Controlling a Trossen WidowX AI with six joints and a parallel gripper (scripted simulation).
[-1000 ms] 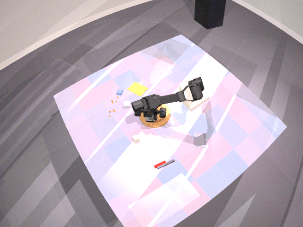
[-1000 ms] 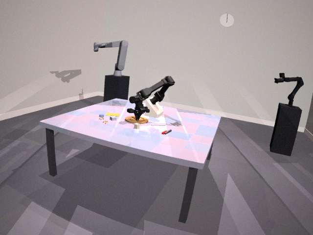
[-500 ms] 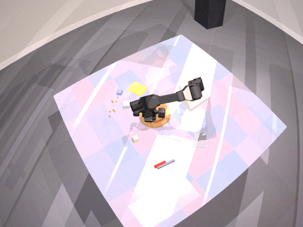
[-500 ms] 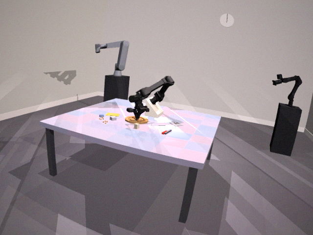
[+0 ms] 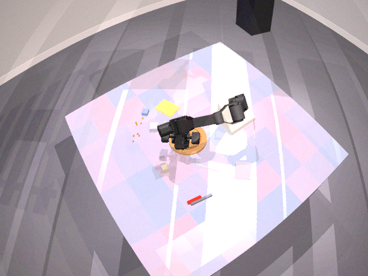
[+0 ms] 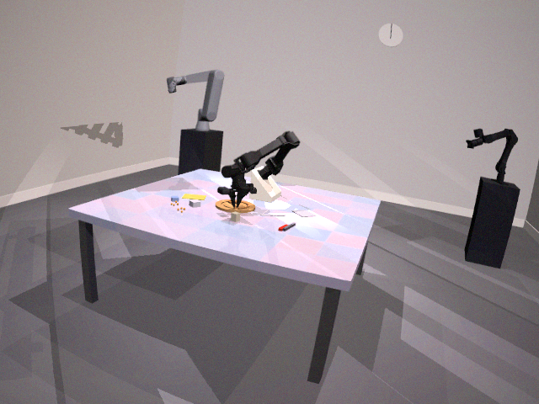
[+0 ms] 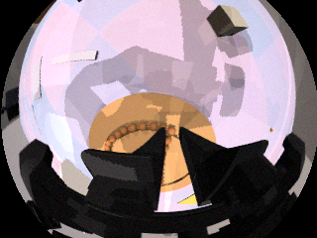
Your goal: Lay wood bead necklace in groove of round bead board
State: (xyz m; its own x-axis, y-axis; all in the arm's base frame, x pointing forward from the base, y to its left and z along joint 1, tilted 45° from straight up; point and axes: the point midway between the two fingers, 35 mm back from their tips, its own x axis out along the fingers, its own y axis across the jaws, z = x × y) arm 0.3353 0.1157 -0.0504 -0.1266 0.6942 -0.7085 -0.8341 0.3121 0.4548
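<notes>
Now: the round bead board 6 cm behind my gripper tip, 4 cm to the right of it and 1 cm below it. Round my gripper tip: cream cube (13 cm ahead, 8 cm to the left); then white block (19 cm to the right, 7 cm ahead); then thin rod (17 cm to the left, 7 cm behind, 1 cm below).
</notes>
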